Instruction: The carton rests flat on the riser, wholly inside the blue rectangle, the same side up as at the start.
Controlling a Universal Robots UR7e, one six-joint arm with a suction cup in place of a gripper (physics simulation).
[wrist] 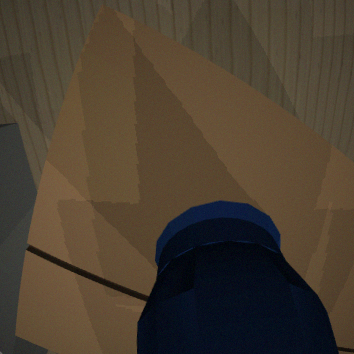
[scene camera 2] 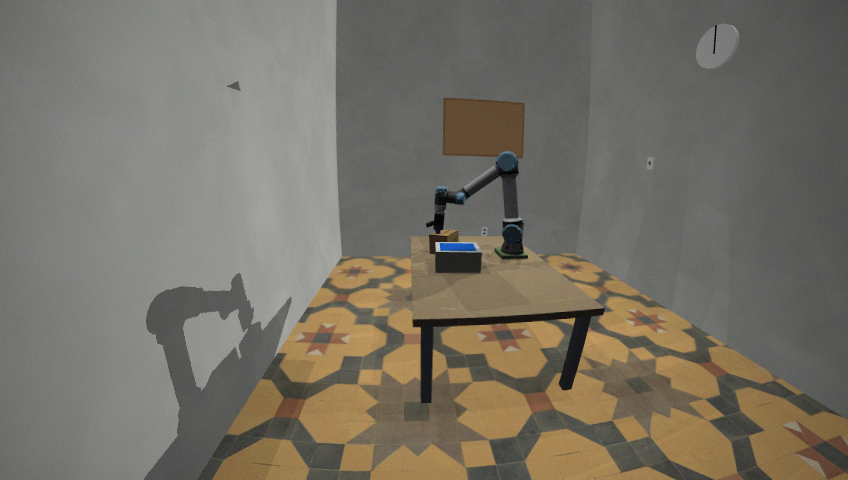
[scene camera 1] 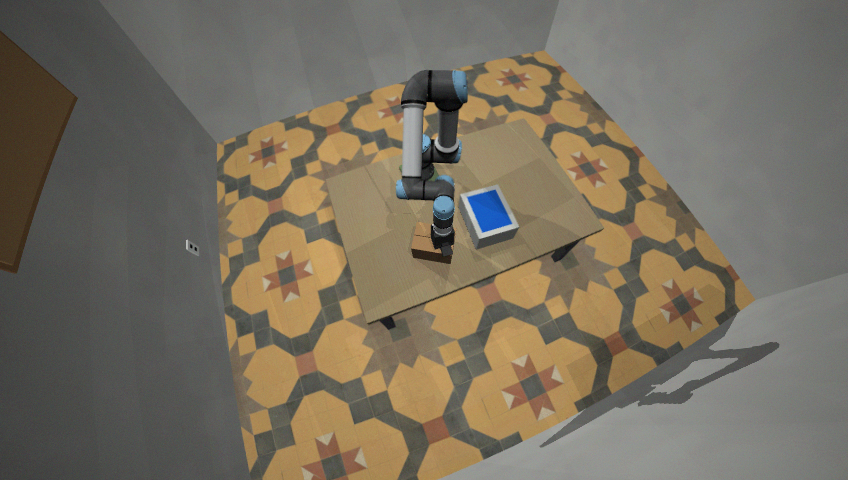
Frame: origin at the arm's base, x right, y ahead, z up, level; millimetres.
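Seen in the pictures: hand, its tool point: (wrist: 214, 225) (scene camera 2: 437, 235); arm's base, origin of its link: (scene camera 2: 512, 251).
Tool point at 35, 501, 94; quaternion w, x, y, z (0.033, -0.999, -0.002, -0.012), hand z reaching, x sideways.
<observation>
Offsets run from my tool point to a thing's top centre, as dx, dy, dz. Level surfaces: height alone.
The brown carton @(+22, -46, +19) (scene camera 1: 421, 245) (scene camera 2: 442, 240) (wrist: 165, 125) appears to stand level on the table, beside the riser and apart from the blue rectangle. A dark seam crosses its top in the wrist view. The riser @(-268, -113, +1) (scene camera 1: 497, 238) (scene camera 2: 458, 262) (wrist: 14, 195) is a grey-white block, and the blue rectangle @(-268, -113, +1) (scene camera 1: 489, 210) (scene camera 2: 457, 246) lies on its top inside a white border. My suction gripper (scene camera 1: 441, 244) (scene camera 2: 437, 231) (wrist: 219, 212) is open, with its blue cup at or very close above the carton's top. The cup's underside is hidden, so contact cannot be told.
The wooden table @(dz -119) (scene camera 1: 380, 267) (scene camera 2: 505, 297) bears the carton, the riser and my arm's base (scene camera 2: 511, 246). The riser stands to the right of the carton in the first scene view. The table's long edge runs close past both.
</observation>
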